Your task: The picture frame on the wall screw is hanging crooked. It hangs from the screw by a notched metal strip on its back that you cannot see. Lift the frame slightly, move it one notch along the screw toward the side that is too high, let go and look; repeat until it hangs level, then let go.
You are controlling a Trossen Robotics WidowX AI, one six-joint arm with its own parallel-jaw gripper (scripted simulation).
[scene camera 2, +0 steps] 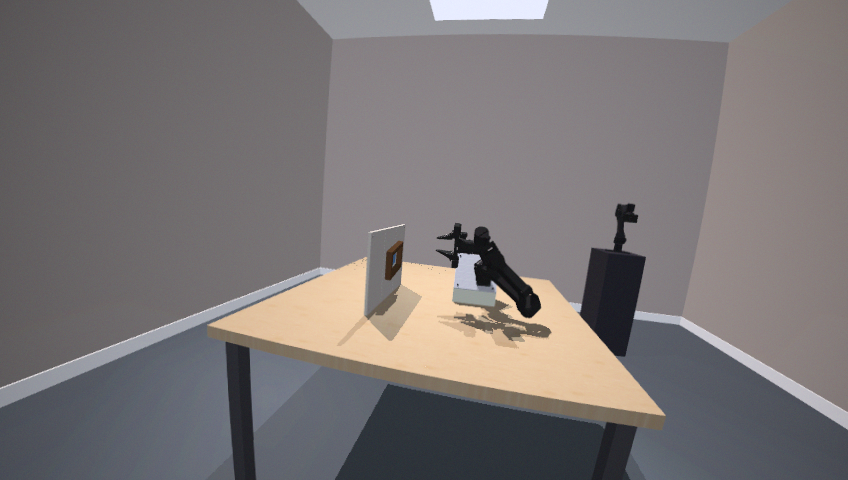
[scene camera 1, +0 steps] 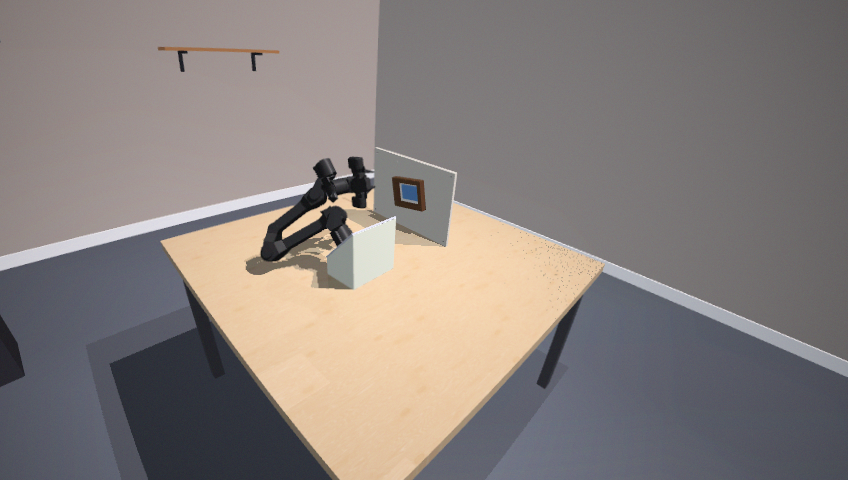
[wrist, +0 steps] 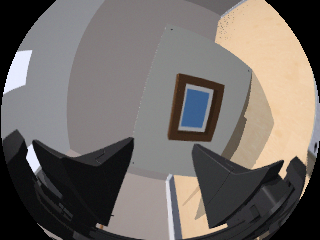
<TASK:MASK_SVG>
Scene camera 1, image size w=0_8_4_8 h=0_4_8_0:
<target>my gripper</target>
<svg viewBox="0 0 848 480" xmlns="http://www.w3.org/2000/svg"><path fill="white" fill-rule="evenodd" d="M349 157L348 166L353 176L339 179L344 180L346 183L346 193L355 193L355 196L352 196L352 206L360 209L366 208L367 193L375 185L371 186L370 178L365 174L370 174L372 171L365 169L362 157Z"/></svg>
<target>picture frame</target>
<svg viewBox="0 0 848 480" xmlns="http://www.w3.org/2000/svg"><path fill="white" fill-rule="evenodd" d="M392 177L395 206L421 212L425 211L424 180L400 176Z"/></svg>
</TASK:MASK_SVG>
